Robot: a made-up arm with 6 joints.
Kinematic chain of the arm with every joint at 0, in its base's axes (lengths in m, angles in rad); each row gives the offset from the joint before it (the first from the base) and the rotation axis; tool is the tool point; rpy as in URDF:
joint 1: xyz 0 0 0.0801 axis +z
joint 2: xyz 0 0 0 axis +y
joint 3: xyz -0.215 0 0.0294 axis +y
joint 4: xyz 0.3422 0 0.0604 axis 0.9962 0 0.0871
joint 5: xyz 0 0 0 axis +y
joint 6: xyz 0.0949 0 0.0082 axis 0.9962 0 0.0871
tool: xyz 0 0 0 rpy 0 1.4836 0
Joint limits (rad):
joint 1: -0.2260..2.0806
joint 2: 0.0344..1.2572
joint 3: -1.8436..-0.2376
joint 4: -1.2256..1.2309
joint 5: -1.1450..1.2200
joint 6: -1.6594..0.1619
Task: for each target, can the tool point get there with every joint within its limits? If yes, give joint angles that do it. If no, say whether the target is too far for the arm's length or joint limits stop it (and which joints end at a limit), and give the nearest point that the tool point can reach.
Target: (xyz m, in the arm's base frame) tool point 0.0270 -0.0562 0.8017
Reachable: no: too far | nearest point 0.0222 -0.0463 0.6741 | short by 0.128 m
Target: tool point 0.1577 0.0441 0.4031
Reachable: yes | joints 0.0970 0.2810 -0.7854 0.6759 0.5007 -0.8141
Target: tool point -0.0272 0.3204 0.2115
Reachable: yes | joints 1.5823 0.8994 -0.6732 0.7484 0.3703 -0.4626
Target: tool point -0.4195 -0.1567 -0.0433
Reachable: no: joint limits stop it (at a limit: joint 1, joint 2, joint 3, joint 4, joint 5) | nearest point -0.1653 0.1228 -0.0102 | short by 0.379 m
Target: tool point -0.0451 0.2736 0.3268
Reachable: yes | joints 1.7386 0.6410 -0.7058 -0.4869 0.0267 -0.0815
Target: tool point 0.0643 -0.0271 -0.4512
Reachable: no: joint limits stop it (at a limit: joint 1, joint 2, joint 3) | nearest point 0.1640 -0.0401 -0.0585 | short by 0.405 m
